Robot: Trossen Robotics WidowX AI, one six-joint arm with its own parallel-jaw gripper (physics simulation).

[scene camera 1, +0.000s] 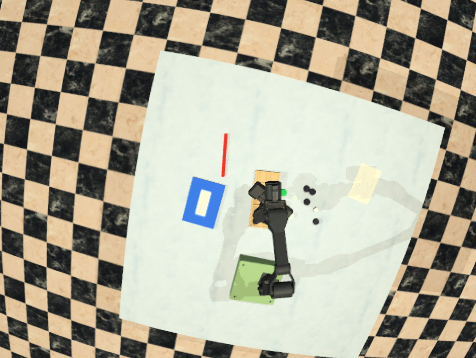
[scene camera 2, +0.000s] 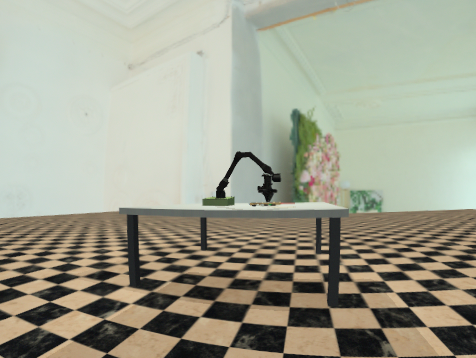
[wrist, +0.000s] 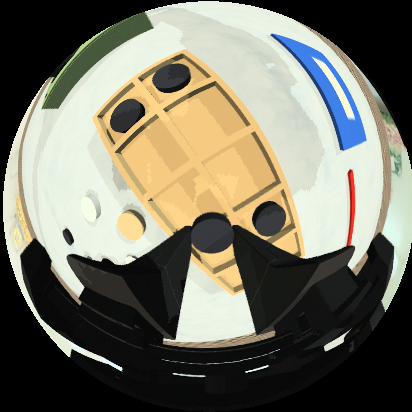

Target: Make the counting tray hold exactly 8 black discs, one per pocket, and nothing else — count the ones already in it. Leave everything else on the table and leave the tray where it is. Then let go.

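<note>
The tan counting tray (scene camera 1: 267, 174) (wrist: 215, 110) has two columns of pockets. In the wrist view, two black discs (wrist: 171, 78) (wrist: 127, 115) sit in the pockets at its far end, and another black disc (wrist: 269, 218) sits in a right-column pocket nearer the fingers. My gripper (scene camera 2: 269, 201) (wrist: 211, 230) is shut on a black disc (wrist: 212, 234), low over the left column, beside that third disc. The held disc and the fingers hide parts of the pockets below. Loose black discs (scene camera 1: 306, 188) (scene camera 1: 312, 192) (scene camera 1: 306, 202) (scene camera 1: 315, 221) lie right of the tray in scene camera 1.
A green disc (scene camera 1: 283, 192), a white disc (wrist: 90, 208), a tan disc (wrist: 131, 224) and a small white piece (scene camera 1: 315, 209) lie beside the tray. A blue frame-like block (scene camera 1: 188, 202), a red stick (scene camera 1: 224, 155), a cream sheet (scene camera 1: 365, 183) and the green base (scene camera 1: 245, 285) surround it.
</note>
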